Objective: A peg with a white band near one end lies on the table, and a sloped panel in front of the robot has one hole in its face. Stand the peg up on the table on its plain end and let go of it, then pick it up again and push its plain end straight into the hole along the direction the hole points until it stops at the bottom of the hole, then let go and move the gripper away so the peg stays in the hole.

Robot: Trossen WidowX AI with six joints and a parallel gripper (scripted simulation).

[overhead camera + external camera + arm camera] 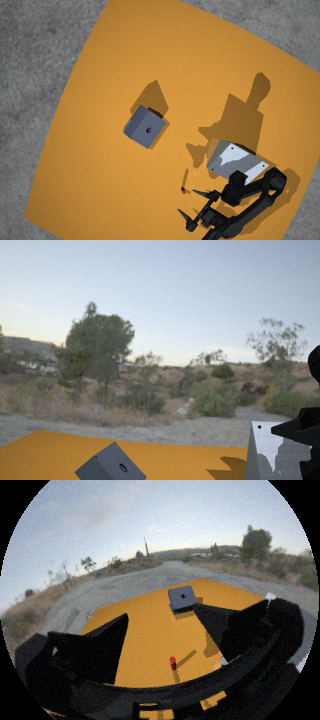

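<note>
Now: the red peg 10 mm behind my gripper tip and 160 mm below it. Also, from my gripper tip: grey sloped panel 260 mm ahead, 150 mm to the right, 140 mm below.
</note>
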